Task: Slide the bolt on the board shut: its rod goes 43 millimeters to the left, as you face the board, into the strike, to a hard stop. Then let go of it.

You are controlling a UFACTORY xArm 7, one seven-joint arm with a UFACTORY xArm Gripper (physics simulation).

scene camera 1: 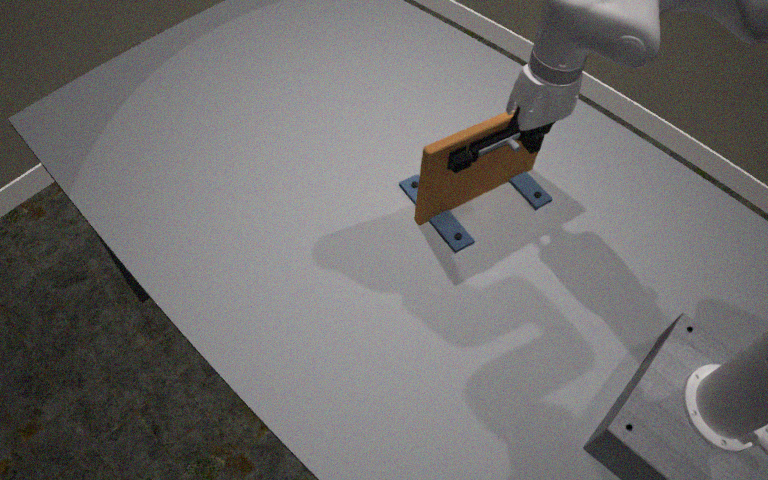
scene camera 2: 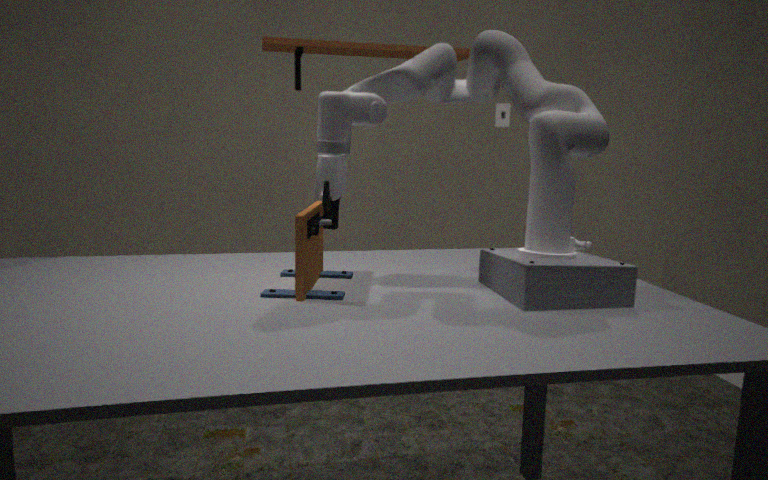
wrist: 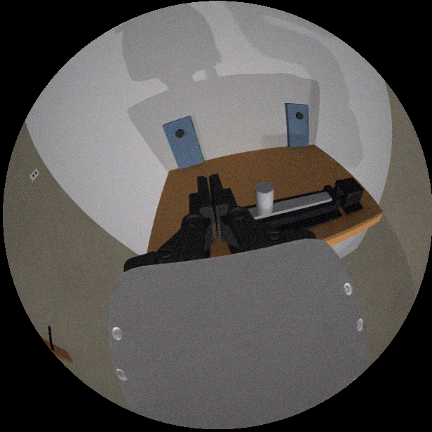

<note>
In view: my gripper (scene camera 1: 529,146) and an orange-brown board (scene camera 1: 436,191).
My gripper also shows in scene camera 2 (scene camera 2: 330,228) and in the wrist view (wrist: 208,190). The orange-brown board shows as well in scene camera 2 (scene camera 2: 308,252) and in the wrist view (wrist: 298,168).
</note>
